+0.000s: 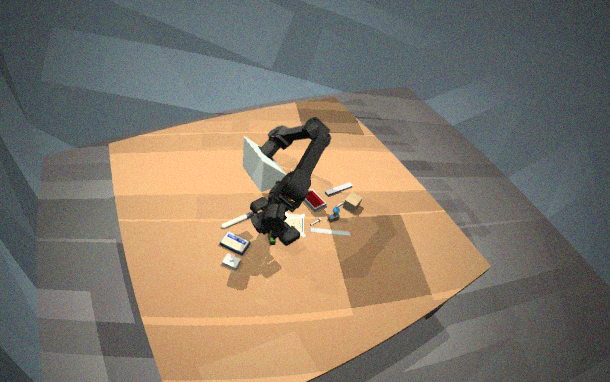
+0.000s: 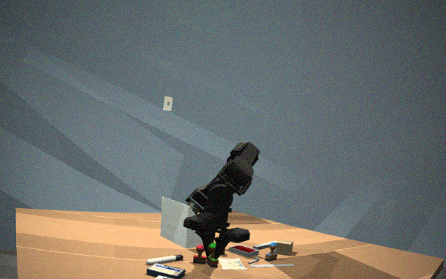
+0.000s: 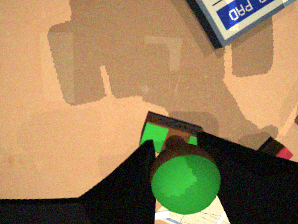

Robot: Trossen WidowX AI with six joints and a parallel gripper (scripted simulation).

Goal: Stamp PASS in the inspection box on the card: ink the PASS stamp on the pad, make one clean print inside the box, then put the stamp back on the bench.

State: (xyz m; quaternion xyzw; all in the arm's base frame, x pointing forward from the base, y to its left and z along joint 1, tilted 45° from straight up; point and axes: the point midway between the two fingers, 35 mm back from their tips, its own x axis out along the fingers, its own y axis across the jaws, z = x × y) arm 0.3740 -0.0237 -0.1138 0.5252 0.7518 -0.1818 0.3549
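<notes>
The green-knobbed stamp lies right at my gripper tip. Also, from my gripper tip: white card: 70 mm behind, 120 mm to the left, 60 mm below; red-knobbed stamp: 110 mm behind, 30 mm to the left, 40 mm below; blue-labelled box: 40 mm behind, 120 mm to the right, 50 mm below.
</notes>
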